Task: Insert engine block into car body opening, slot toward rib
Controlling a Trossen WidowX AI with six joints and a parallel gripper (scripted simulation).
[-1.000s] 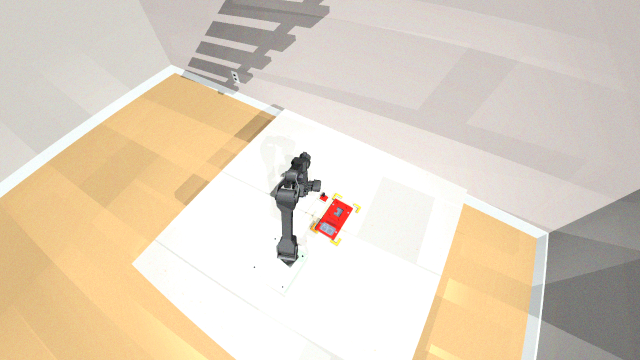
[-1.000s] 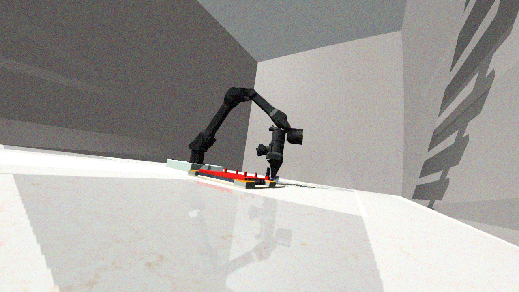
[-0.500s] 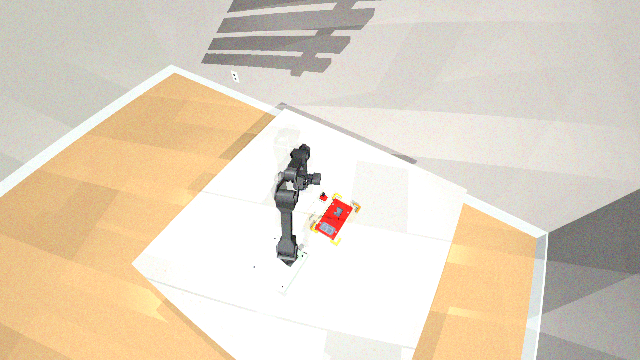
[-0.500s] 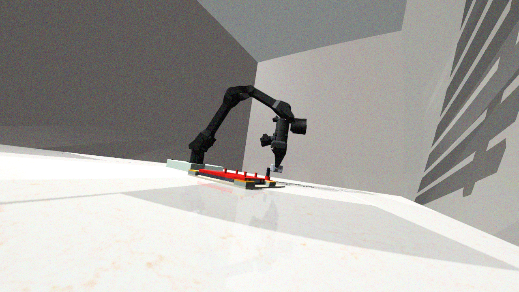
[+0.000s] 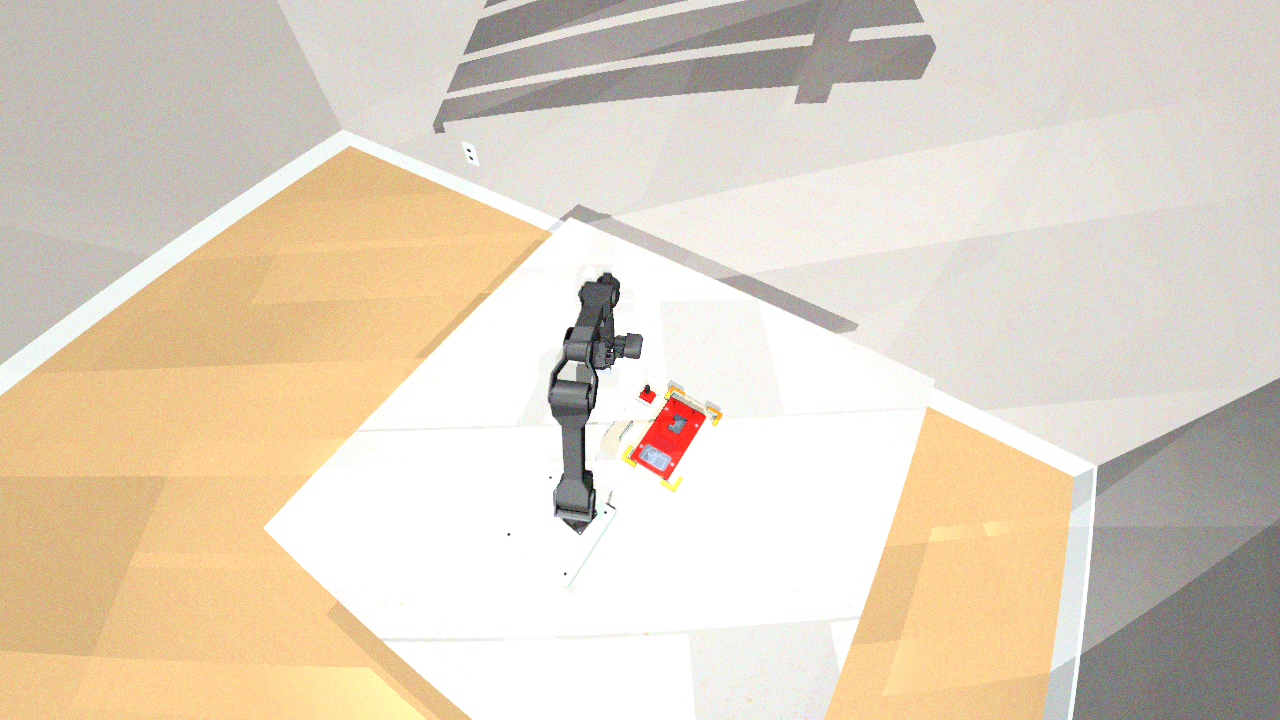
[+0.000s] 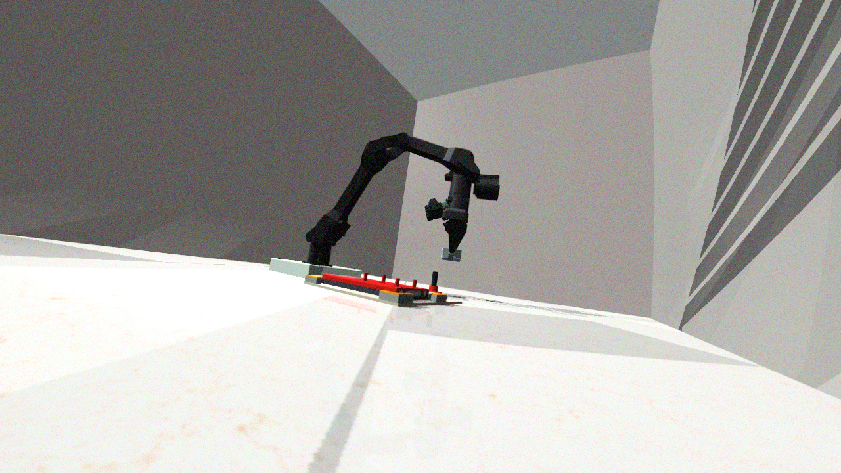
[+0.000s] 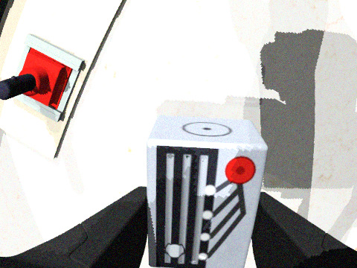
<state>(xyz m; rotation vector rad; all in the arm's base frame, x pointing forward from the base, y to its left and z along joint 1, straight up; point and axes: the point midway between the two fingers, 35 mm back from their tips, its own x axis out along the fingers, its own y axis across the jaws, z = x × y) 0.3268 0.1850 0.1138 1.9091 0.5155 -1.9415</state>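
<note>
My gripper tip is 11 cm to the left of the black peg, 8 cm above it and 3 cm short of it. Also, from my gripper tip: engine block 1 cm below.
</note>
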